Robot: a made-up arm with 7 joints. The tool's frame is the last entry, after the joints. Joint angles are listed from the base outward. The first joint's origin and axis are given. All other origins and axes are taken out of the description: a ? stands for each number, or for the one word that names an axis. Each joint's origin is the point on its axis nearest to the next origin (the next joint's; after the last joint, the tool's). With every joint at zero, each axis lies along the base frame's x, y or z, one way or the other. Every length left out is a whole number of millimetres.
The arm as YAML. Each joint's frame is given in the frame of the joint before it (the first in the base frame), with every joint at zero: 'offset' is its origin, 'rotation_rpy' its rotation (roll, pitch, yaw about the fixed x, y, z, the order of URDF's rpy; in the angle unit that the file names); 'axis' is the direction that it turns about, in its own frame. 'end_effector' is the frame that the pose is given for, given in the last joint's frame.
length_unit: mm
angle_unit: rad
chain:
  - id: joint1
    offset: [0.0, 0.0, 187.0]
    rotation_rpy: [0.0, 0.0, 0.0]
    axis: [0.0, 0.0, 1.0]
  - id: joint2
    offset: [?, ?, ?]
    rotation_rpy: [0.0, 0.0, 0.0]
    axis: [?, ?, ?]
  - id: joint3
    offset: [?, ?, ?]
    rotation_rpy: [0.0, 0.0, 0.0]
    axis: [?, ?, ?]
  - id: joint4
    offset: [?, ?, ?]
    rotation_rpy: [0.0, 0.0, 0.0]
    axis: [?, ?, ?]
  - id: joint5
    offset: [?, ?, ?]
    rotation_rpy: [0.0, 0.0, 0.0]
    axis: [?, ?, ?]
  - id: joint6
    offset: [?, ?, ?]
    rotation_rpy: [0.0, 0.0, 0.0]
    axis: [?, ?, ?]
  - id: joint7
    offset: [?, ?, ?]
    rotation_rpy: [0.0, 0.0, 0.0]
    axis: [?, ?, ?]
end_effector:
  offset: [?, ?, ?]
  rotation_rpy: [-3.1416, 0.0, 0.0]
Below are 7 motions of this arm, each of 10 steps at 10 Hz.
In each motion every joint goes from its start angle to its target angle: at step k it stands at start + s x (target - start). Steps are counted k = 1, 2, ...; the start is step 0. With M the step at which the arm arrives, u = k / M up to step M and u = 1 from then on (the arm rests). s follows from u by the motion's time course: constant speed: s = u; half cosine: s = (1 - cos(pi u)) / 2; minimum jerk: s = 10 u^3 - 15 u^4 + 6 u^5.
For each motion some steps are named. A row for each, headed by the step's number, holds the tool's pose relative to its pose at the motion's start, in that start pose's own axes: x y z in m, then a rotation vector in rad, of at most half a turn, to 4 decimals.
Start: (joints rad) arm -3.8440 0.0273 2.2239 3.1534 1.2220 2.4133 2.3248
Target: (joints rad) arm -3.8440 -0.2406 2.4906 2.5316 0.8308 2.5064 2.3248
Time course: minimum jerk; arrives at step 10
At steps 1, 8, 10:
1: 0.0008 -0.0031 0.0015 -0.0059 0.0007 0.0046
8: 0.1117 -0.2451 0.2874 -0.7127 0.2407 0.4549
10: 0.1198 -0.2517 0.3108 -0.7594 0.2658 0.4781

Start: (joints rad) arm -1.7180 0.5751 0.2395 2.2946 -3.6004 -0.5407 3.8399
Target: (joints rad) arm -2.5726 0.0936 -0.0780 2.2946 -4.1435 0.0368 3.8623
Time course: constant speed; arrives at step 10
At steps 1, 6, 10:
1: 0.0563 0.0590 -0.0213 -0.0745 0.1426 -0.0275
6: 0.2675 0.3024 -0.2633 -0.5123 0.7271 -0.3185
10: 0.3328 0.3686 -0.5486 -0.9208 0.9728 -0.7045

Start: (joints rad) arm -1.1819 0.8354 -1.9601 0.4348 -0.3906 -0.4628 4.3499
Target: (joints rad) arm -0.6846 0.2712 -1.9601 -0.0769 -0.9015 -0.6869 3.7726
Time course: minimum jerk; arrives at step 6
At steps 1, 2, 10:
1: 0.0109 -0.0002 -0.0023 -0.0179 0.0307 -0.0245
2: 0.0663 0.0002 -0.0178 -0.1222 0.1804 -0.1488
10: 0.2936 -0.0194 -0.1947 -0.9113 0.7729 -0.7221

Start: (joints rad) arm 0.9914 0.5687 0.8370 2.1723 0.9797 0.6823 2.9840
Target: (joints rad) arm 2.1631 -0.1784 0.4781 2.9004 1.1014 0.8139 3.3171
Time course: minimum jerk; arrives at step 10
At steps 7, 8, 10:
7: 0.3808 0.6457 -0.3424 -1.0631 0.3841 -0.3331
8: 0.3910 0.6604 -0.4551 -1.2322 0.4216 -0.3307
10: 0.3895 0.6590 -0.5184 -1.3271 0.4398 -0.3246

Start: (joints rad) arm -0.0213 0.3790 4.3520 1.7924 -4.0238 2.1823 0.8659
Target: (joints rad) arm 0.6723 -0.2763 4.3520 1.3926 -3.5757 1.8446 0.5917
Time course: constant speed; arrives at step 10
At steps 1, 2, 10:
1: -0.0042 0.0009 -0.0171 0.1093 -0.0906 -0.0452
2: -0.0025 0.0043 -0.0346 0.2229 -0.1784 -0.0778
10: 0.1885 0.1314 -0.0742 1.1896 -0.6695 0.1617

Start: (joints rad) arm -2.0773 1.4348 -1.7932 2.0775 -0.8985 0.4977 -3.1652
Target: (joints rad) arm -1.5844 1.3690 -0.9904 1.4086 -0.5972 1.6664 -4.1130
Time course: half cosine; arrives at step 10
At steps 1, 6, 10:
1: -0.0014 0.0046 -0.0032 -0.0236 0.0179 -0.0118
6: -0.0472 0.1576 -0.2067 -0.7053 0.2164 -0.6954
10: -0.0241 0.2311 -0.3897 -0.9706 0.2187 -1.3132

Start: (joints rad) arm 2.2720 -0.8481 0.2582 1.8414 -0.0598 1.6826 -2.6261
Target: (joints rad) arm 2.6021 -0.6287 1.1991 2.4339 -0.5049 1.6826 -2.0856
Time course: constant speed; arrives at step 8
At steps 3, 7, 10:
3: 0.0899 0.0969 -0.1036 -0.1892 -0.1474 -0.1413
7: 0.2018 0.0630 -0.2647 -0.6481 -0.2057 -0.1913
10: 0.2148 0.0288 -0.2983 -0.7826 -0.1775 -0.1792

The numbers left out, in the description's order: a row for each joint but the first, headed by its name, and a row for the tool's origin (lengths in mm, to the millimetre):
joint2: xyz 0.0 0.0 0.0, axis 0.0 1.0 0.0
joint3: xyz 0.0 0.0 329.0, axis 0.0 0.0 1.0
joint4: xyz 61.0 0.0 0.0, axis 0.0 -1.0 0.0
joint5: xyz 97.0 0.0 -427.0, axis 0.0 0.0 -1.0
joint6: xyz 0.0 0.0 0.0, axis 0.0 1.0 0.0
joint7: xyz 69.0 0.0 -89.0, axis 0.0 0.0 -1.0
tool: xyz 0.0 0.0 0.0

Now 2 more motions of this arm.
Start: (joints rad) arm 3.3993 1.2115 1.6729 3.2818 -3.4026 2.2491 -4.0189
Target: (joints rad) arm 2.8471 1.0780 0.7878 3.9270 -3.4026 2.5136 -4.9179
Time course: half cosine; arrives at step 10
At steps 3, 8, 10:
3: 0.0166 -0.0578 0.1386 -0.1621 0.3002 -0.0372
8: 0.3182 -0.1004 0.4626 -1.0627 0.8974 0.1120
10: 0.3710 -0.0863 0.4757 -1.1950 0.9126 0.1809

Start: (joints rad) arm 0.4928 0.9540 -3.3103 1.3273 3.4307 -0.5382 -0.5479
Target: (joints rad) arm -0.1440 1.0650 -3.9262 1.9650 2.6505 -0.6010 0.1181
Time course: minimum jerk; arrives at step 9
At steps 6, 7, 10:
6: -0.0774 -0.1530 -0.4436 1.3140 -0.3341 0.0868
7: -0.0805 -0.1091 -0.5330 1.5428 -0.4236 0.0818
10: -0.0804 -0.0741 -0.5805 1.6734 -0.4801 0.0749

